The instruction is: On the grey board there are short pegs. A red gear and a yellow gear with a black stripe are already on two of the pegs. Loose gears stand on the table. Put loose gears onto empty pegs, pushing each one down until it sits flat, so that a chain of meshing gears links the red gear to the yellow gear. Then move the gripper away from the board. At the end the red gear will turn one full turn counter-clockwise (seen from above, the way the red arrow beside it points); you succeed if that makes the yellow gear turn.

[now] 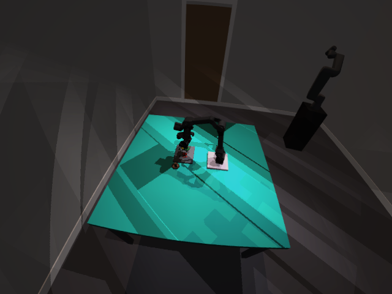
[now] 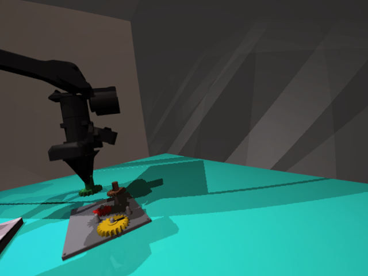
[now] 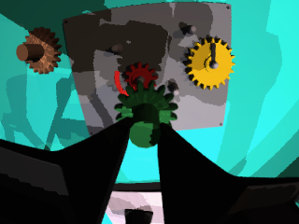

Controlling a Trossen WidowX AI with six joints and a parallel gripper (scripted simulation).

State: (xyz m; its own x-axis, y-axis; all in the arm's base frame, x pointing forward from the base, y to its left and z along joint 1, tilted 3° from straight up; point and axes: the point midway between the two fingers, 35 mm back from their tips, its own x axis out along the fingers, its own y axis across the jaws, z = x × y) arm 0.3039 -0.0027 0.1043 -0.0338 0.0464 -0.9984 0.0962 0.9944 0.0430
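The red gear is 1 cm ahead of my gripper tip, 1 cm to the left of it and 9 cm below it. The rest, counted from my gripper tip: yellow gear: 4 cm ahead, 7 cm to the right, 8 cm below; brown gear: 5 cm ahead, 15 cm to the left, 8 cm below; green gear: 1 cm below.
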